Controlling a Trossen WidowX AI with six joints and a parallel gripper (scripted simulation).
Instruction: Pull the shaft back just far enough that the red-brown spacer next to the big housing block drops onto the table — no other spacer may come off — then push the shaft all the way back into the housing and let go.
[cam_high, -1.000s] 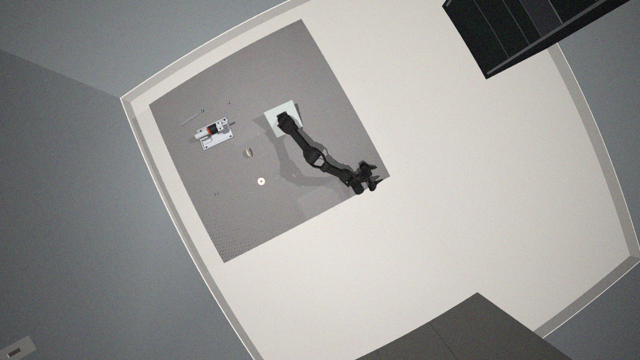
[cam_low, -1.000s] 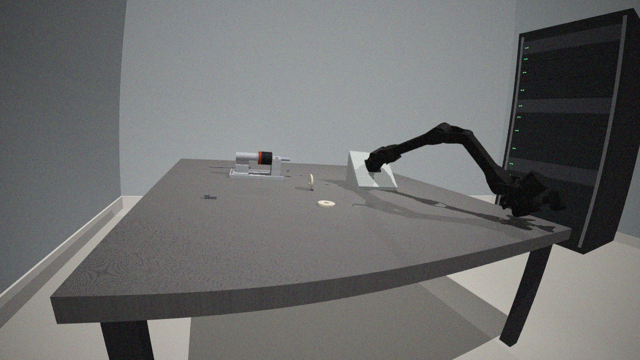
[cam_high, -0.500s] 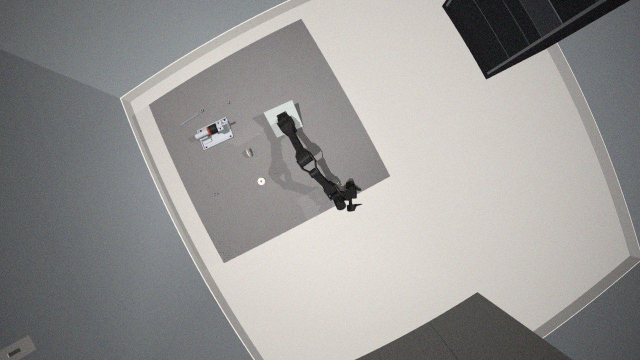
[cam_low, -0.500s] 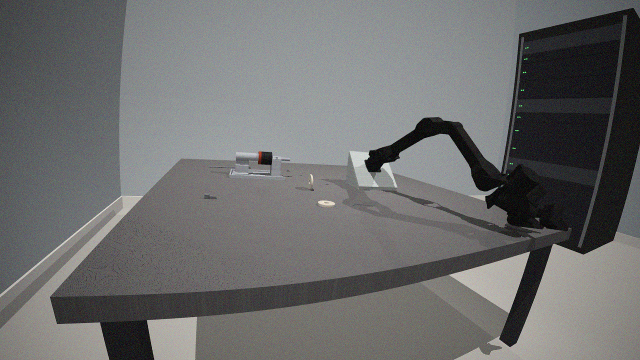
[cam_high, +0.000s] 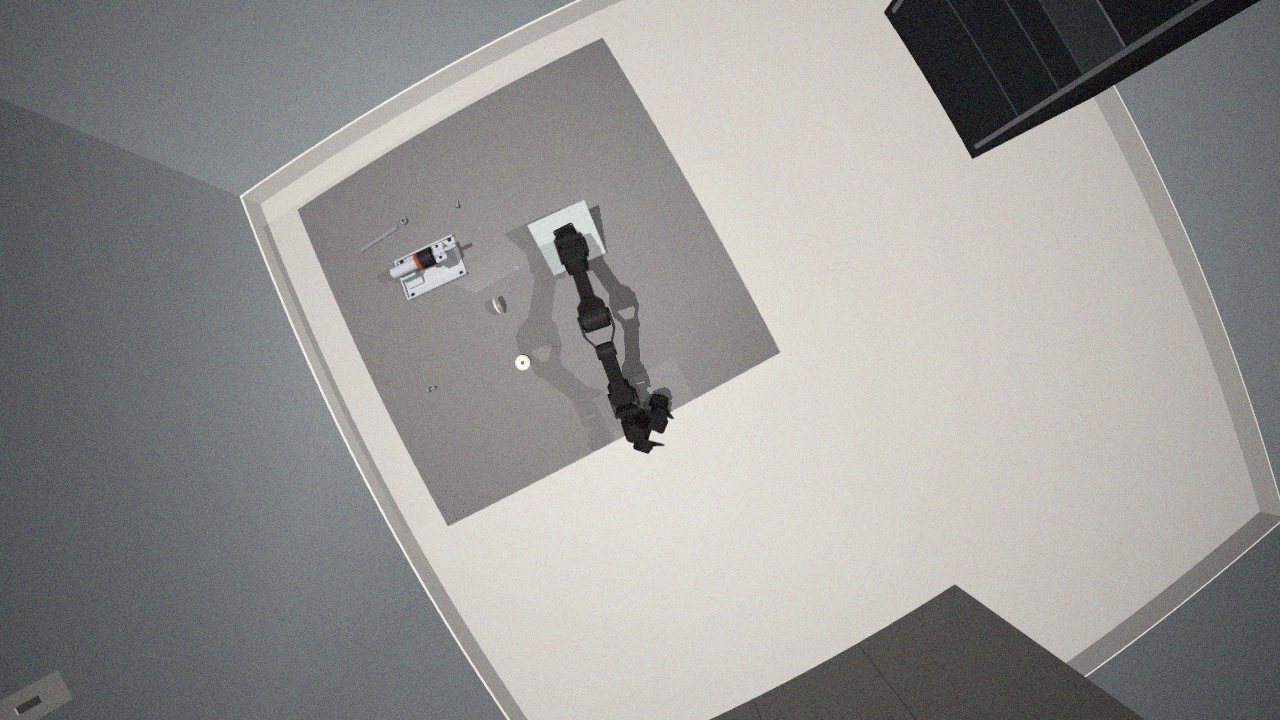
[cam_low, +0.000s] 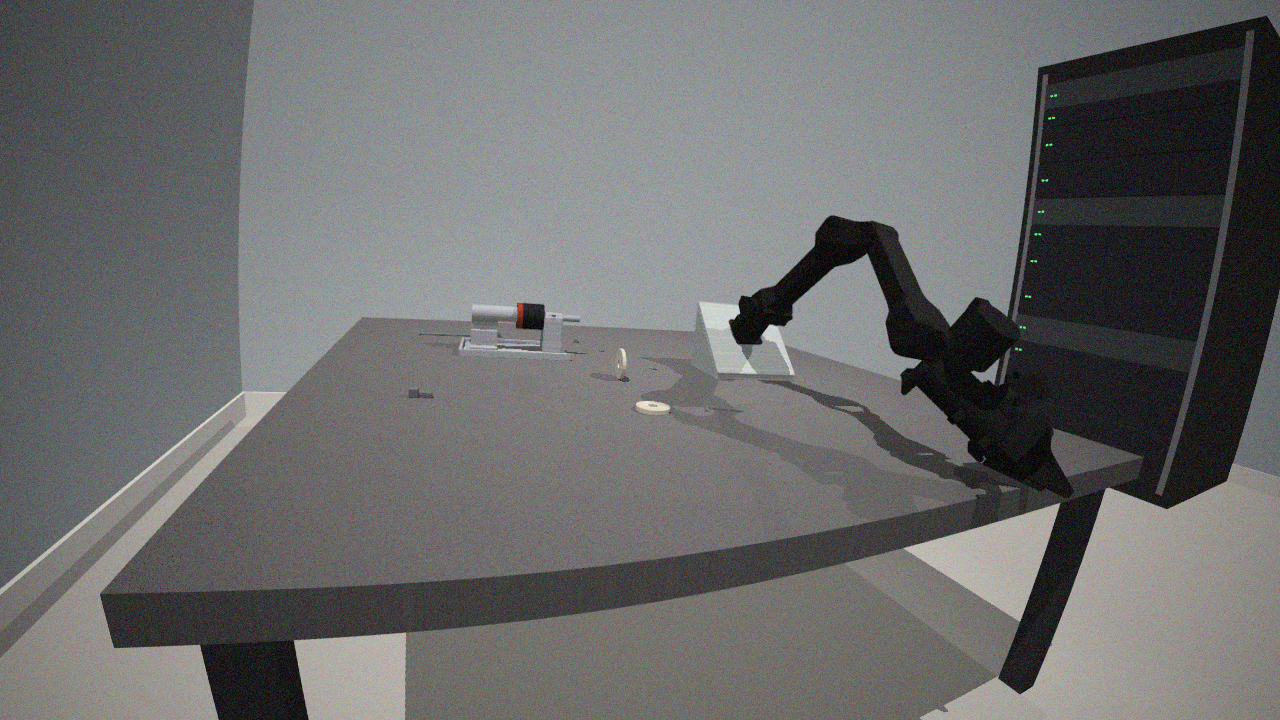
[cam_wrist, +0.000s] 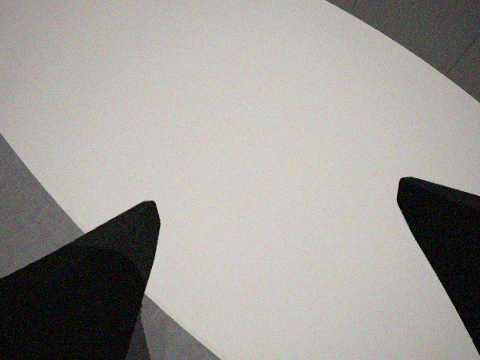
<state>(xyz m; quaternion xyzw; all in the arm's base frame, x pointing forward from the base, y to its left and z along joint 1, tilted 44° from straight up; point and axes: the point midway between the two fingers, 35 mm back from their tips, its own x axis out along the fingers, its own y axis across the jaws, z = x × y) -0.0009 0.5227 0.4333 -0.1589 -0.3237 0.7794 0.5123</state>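
My gripper tip is 45 cm short of the pale shaft, 85 cm to the left of it and 6 cm below it. From my gripper tip the other things lie so: small grey part: 67 cm ahead, 47 cm to the right, 1 cm below; then red-brown spacer: 49 cm ahead, 85 cm to the right, 6 cm above; then cream disc: 33 cm ahead, 62 cm to the right, 1 cm above.
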